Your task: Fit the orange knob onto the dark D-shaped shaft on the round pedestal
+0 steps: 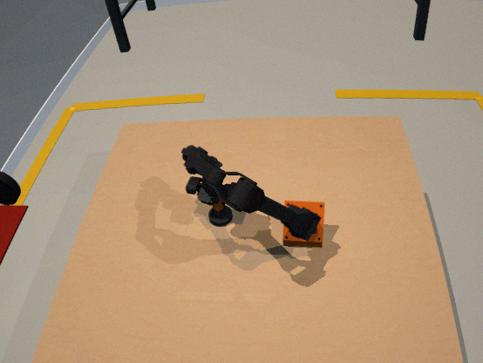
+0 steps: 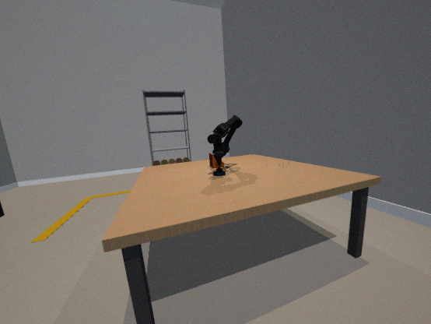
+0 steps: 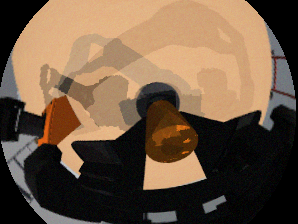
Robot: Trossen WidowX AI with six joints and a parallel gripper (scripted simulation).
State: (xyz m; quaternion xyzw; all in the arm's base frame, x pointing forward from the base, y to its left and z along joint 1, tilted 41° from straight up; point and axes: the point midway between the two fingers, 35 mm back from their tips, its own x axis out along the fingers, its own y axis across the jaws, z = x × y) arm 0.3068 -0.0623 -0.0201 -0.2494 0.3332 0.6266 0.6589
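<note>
Now: gripper tip 2 cm below the orange knob. Round my gripper tip: pedestal: 4 cm below.
</note>
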